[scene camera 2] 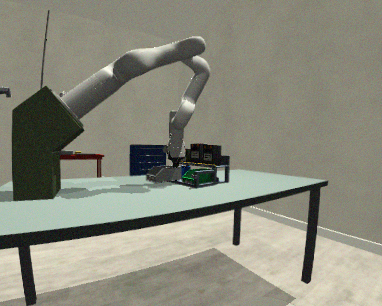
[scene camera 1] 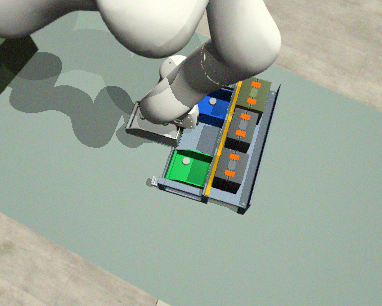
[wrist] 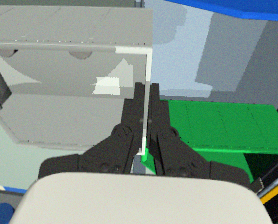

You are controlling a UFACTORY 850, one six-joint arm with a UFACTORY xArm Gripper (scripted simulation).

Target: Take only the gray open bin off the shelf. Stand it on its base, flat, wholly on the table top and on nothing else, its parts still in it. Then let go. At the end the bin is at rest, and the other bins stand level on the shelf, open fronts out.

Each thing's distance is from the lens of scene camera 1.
blue bin [scene camera 1: 215, 115]: 1.28 m
green bin [scene camera 1: 195, 174]: 1.21 m
